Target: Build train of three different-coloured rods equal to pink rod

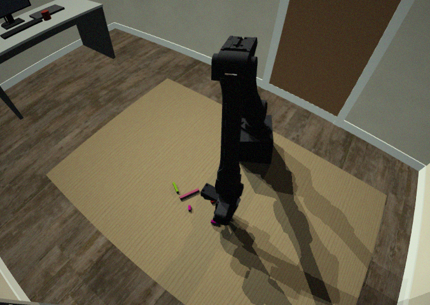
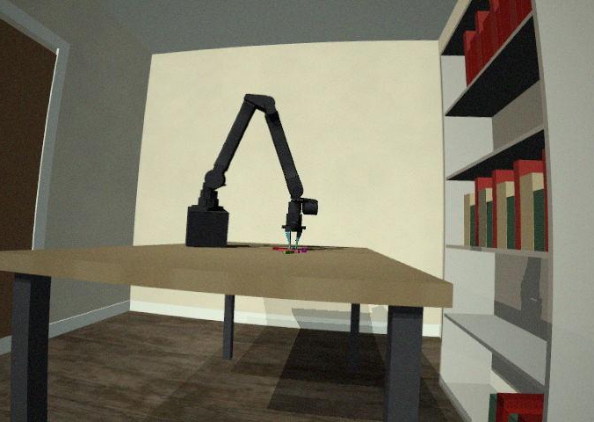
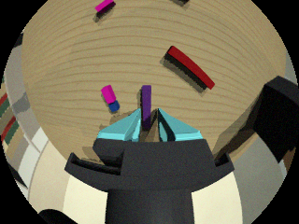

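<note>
Right now the purple rod is 10 mm to the right of my hand and 10 mm below it. The rest, counted from my hand: blue rod (50 mm ahead, 10 mm below); red rod (70 mm to the right, 30 mm behind, 10 mm below); pink rod (170 mm to the right, 50 mm ahead, 10 mm below).
</note>
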